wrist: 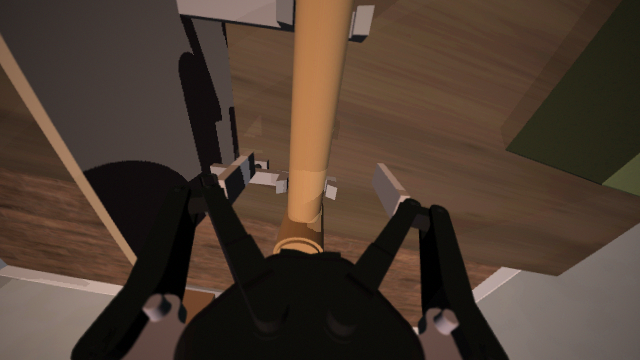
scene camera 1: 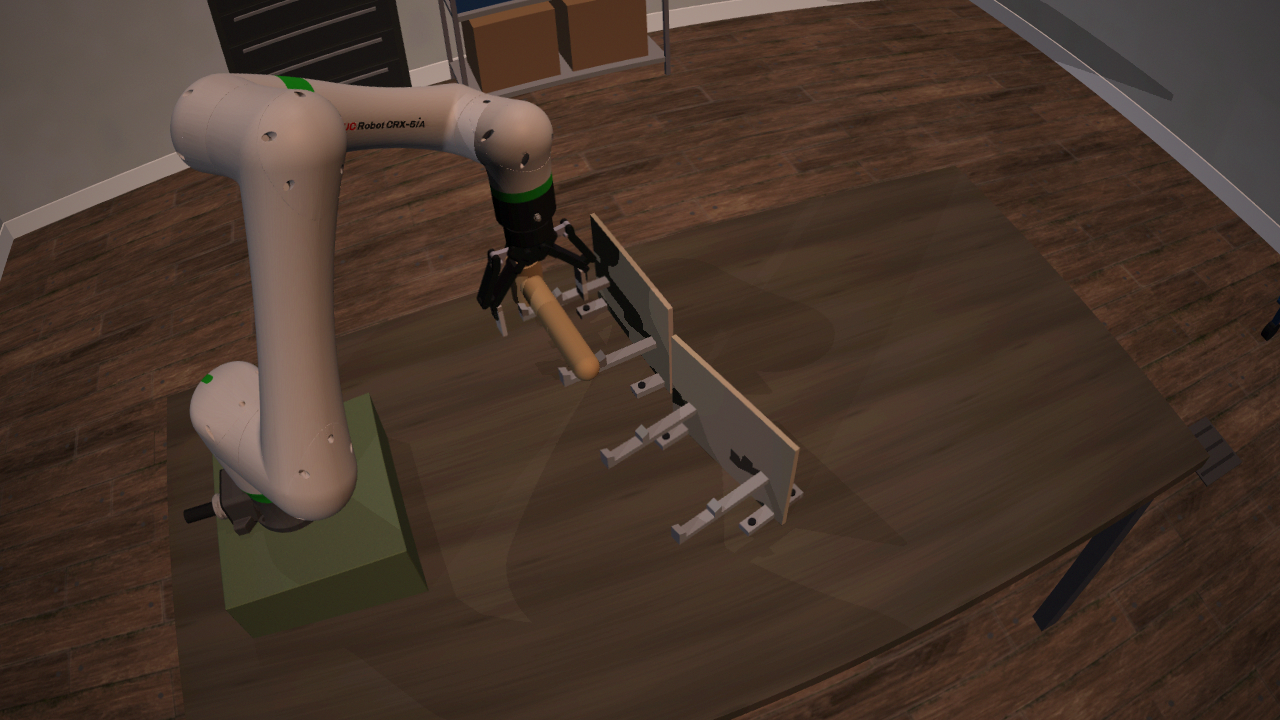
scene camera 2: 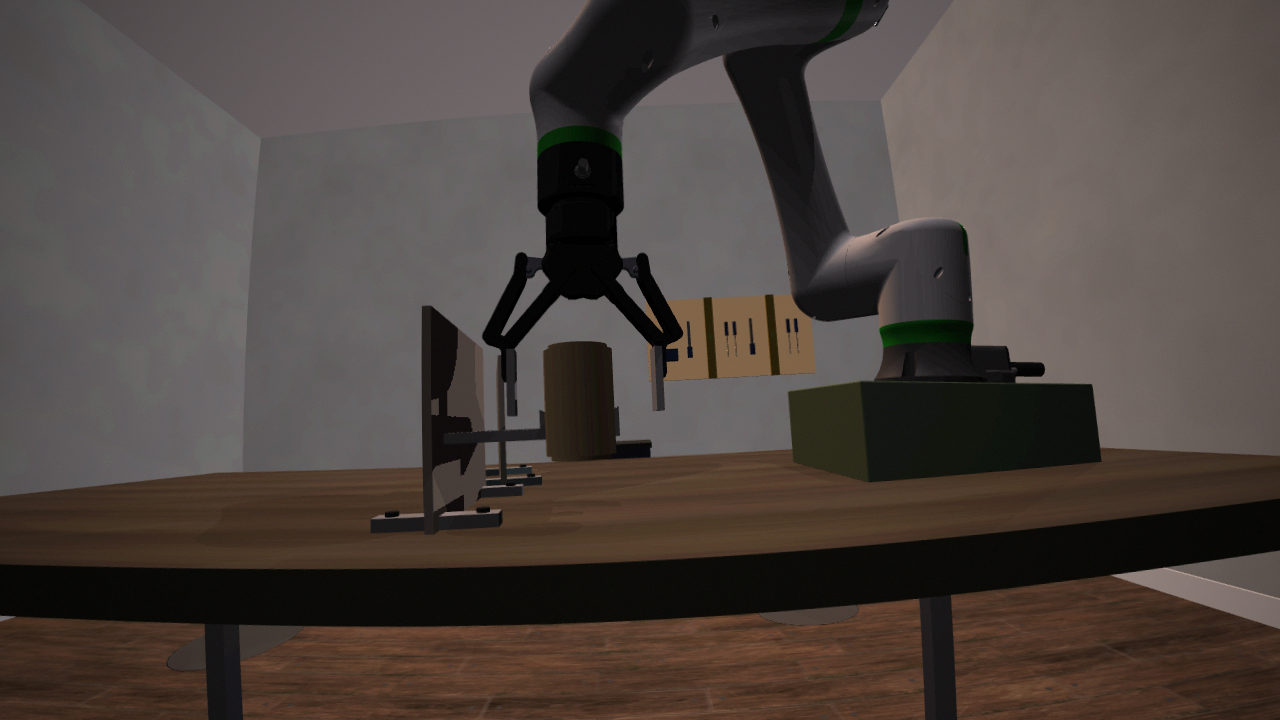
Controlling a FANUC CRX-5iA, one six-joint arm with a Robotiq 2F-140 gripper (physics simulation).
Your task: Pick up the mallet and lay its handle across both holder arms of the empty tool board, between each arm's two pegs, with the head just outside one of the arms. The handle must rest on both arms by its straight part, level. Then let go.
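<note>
The orange wooden mallet [scene camera 1: 562,326] [scene camera 2: 579,402] [wrist: 320,100] lies level across both holder arms of the far tool board [scene camera 1: 633,291] [scene camera 2: 426,411] [wrist: 120,100], handle between the pegs. Its head is outside the arm farther from scene camera 1, partly hidden by the gripper there. My gripper [scene camera 1: 542,305] [scene camera 2: 585,402] [wrist: 315,168] points down, open, one finger on each side of the mallet near the head end. One finger is between mallet and board; neither appears to touch the mallet. The empty tool board [scene camera 1: 742,402] stands upright with two bare holder arms [scene camera 1: 648,436] [scene camera 1: 720,507].
The boards stand in line on the wooden table [scene camera 1: 939,358] [scene camera 2: 716,510]. The robot's green base block [scene camera 1: 313,582] [scene camera 2: 984,429] [wrist: 580,110] is on the side that the holder arms face. A shelf with brown boxes [scene camera 1: 514,46] stands on the floor beyond the table.
</note>
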